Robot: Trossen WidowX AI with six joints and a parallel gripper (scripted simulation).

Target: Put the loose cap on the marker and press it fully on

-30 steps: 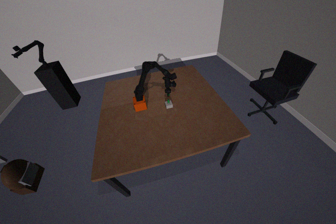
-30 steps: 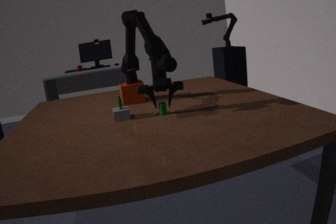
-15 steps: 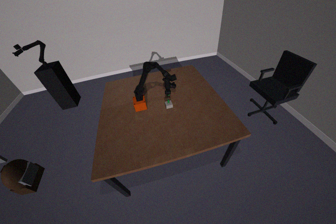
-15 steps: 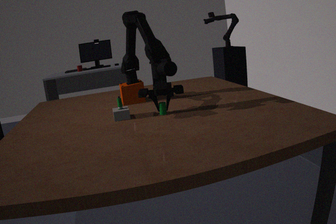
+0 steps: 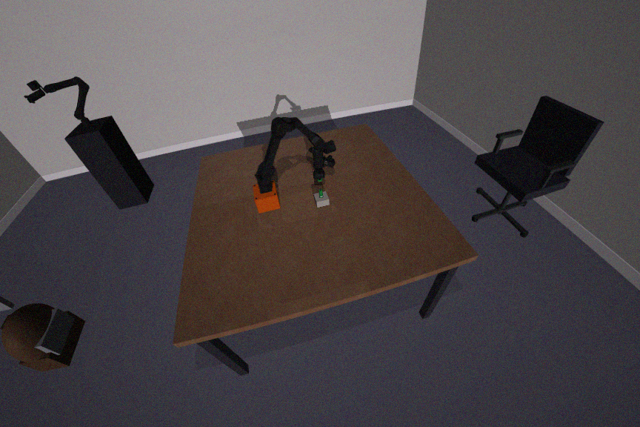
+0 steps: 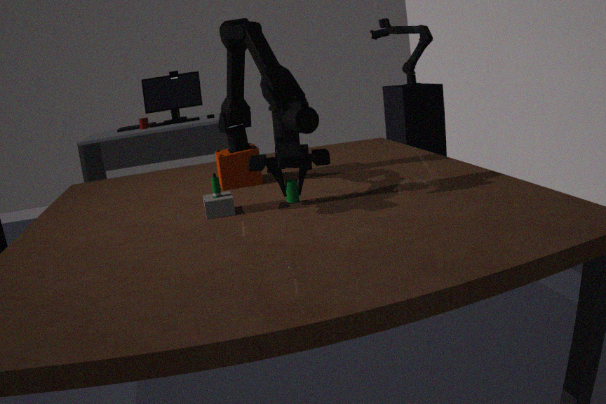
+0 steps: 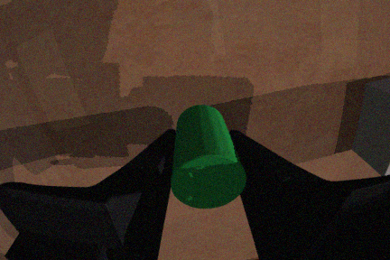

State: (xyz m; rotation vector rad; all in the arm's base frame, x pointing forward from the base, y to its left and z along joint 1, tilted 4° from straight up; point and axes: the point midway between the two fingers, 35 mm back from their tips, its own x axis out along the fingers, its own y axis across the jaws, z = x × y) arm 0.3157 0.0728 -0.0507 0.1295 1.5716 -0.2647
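Right now the grey holder block is 17 cm to the right of my gripper tip and 4 cm behind it. Round my gripper tip: green cap: 1 cm above.
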